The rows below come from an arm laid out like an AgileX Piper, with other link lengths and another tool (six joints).
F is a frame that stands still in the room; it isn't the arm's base.
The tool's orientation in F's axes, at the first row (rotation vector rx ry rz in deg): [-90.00, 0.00, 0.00]
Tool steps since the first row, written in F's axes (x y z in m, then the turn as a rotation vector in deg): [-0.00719, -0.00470, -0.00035, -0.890, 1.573, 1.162]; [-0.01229, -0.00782, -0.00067, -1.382, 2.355, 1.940]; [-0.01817, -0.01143, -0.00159, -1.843, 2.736, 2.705]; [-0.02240, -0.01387, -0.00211, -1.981, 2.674, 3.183]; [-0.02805, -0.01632, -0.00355, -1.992, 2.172, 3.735]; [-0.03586, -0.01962, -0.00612, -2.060, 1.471, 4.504]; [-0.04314, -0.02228, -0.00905, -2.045, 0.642, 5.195]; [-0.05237, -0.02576, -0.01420, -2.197, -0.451, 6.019]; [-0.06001, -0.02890, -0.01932, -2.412, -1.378, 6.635]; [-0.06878, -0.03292, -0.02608, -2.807, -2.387, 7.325]
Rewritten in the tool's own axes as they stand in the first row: [-0.00719, 0.00035, -0.00470, -0.890, -1.162, 1.573]; [-0.01229, 0.00067, -0.00782, -1.382, -1.940, 2.355]; [-0.01817, 0.00159, -0.01143, -1.843, -2.705, 2.736]; [-0.02240, 0.00211, -0.01387, -1.981, -3.183, 2.674]; [-0.02805, 0.00355, -0.01632, -1.992, -3.735, 2.172]; [-0.03586, 0.00612, -0.01962, -2.060, -4.504, 1.471]; [-0.04314, 0.00905, -0.02228, -2.045, -5.195, 0.642]; [-0.05237, 0.01420, -0.02576, -2.197, -6.019, -0.451]; [-0.06001, 0.01932, -0.02890, -2.412, -6.635, -1.378]; [-0.06878, 0.02608, -0.03292, -2.807, -7.325, -2.387]
